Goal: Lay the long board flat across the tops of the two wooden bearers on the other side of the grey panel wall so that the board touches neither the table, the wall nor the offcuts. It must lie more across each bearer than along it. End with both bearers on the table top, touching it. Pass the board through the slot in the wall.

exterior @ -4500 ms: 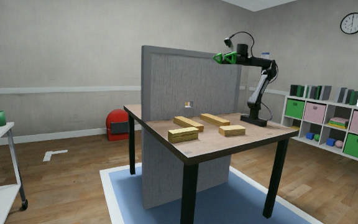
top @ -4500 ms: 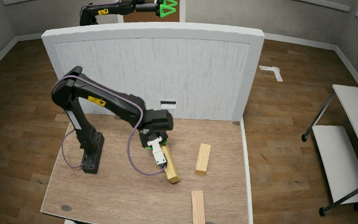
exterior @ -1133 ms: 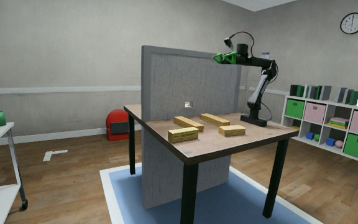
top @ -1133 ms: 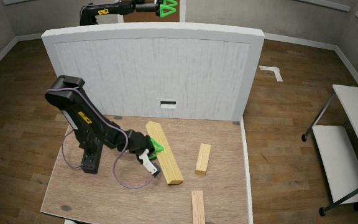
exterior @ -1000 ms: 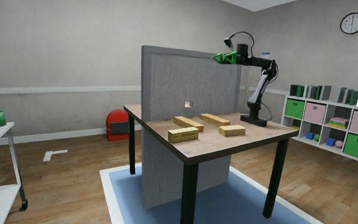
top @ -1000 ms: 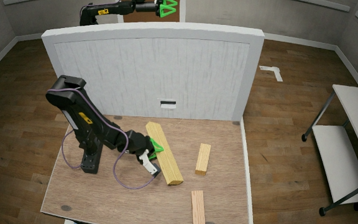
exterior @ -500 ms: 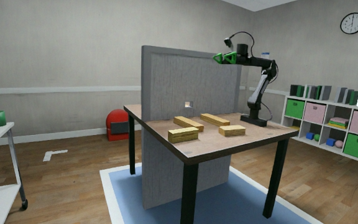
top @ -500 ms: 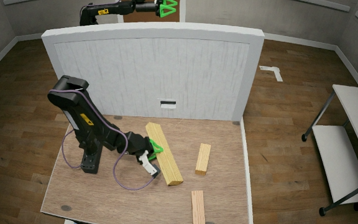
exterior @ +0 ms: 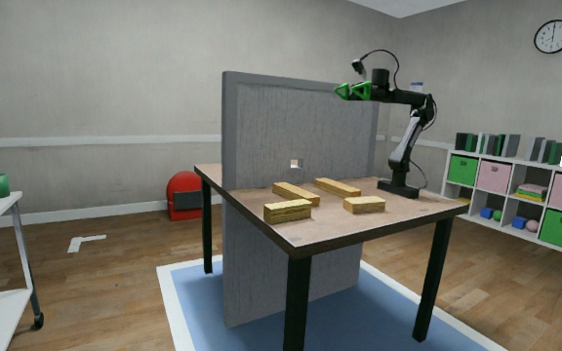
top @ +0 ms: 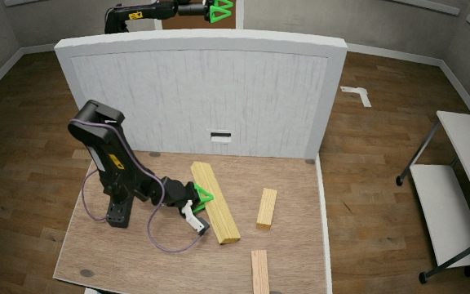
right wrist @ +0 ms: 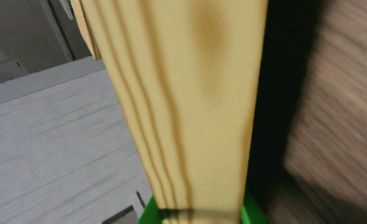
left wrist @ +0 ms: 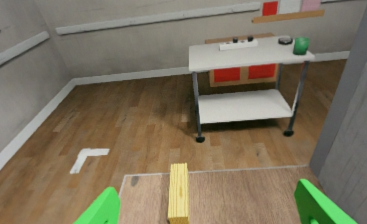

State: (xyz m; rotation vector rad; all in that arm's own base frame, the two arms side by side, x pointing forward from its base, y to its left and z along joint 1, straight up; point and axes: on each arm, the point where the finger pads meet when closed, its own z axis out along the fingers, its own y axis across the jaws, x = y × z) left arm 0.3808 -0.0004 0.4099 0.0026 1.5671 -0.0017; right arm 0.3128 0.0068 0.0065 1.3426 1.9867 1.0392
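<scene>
The long board lies 20 mm ahead of my right hand, 10 mm to the left of it and 10 mm below it.
</scene>
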